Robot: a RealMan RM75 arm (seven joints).
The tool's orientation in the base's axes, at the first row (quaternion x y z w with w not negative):
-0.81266 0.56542 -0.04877 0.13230
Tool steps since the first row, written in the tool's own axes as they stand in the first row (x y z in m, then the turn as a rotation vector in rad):
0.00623 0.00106 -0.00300 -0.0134 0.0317 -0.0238
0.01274 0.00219 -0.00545 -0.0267 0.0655 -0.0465
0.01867 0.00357 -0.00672 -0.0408 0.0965 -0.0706
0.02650 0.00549 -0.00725 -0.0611 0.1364 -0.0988
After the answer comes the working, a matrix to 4 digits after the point.
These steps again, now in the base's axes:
0.00057 -0.00663 0.00216 -0.0389 -0.0016 0.0152
0.00130 -0.01346 0.00375 -0.0795 -0.0039 0.0288
0.00187 -0.01964 0.00417 -0.1181 -0.0047 0.0446
0.00280 -0.02764 0.00361 -0.1679 -0.0033 0.0623

The tool's axes in the first row as the columns of a matrix, in the base's axes (rounded; the answer above uses it unrounded):
0.3558 -0.9061 0.2289
-0.9319 -0.3256 0.1599
-0.0703 -0.2702 -0.9602

